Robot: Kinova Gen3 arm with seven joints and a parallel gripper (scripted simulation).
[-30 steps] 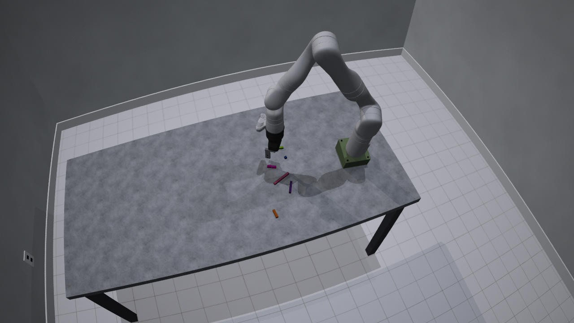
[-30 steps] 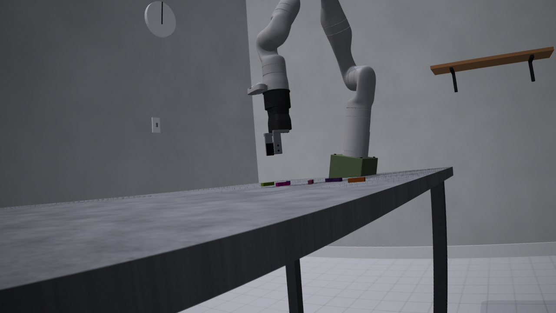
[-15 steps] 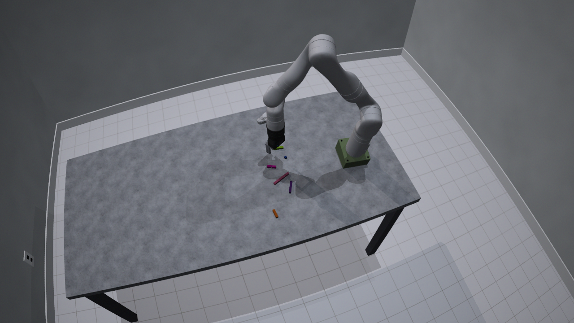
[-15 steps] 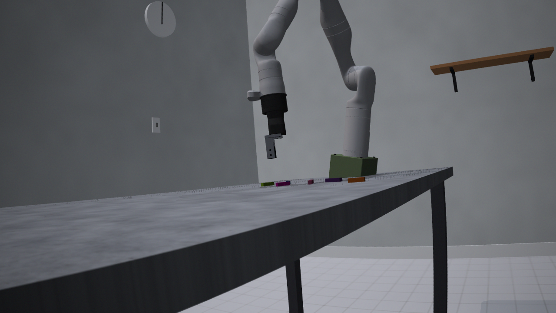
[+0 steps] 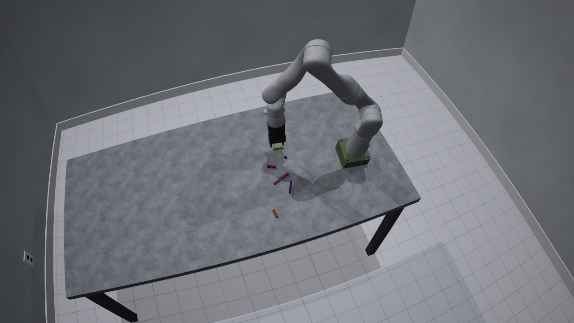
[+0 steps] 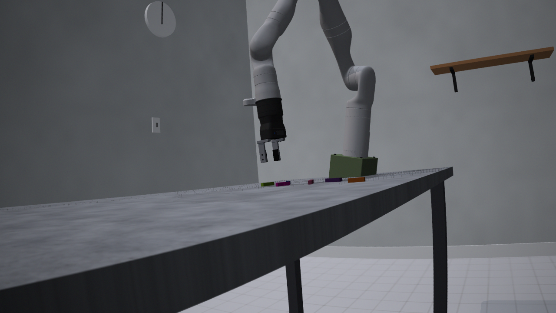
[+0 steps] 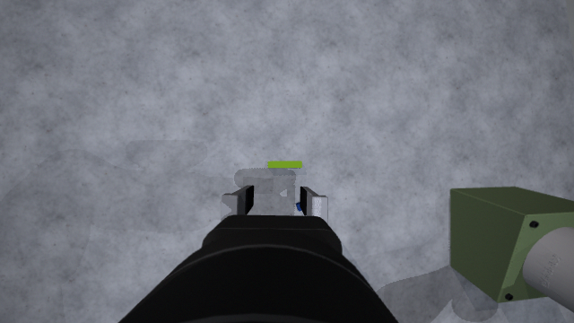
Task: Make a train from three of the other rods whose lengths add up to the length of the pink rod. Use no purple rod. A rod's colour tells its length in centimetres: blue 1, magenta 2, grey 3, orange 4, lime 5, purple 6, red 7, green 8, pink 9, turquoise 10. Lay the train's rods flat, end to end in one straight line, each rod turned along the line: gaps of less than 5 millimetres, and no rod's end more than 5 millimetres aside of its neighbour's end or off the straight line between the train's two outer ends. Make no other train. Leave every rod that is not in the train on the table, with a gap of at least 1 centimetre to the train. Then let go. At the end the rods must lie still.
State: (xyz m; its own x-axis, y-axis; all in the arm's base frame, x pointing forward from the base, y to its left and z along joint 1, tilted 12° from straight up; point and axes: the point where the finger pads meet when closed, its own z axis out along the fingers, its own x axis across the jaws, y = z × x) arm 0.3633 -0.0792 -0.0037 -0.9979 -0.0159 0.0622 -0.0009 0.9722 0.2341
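The lime rod lies 8 cm below my hand, 3 cm to the right of it and 1 cm behind it. From my hand the other things lie so: pink rod 15 cm to the left, 8 cm below; purple rod 20 cm to the left, 8 cm below, 3 cm behind; small blue rod 8 cm below, 4 cm behind, 3 cm to the left.
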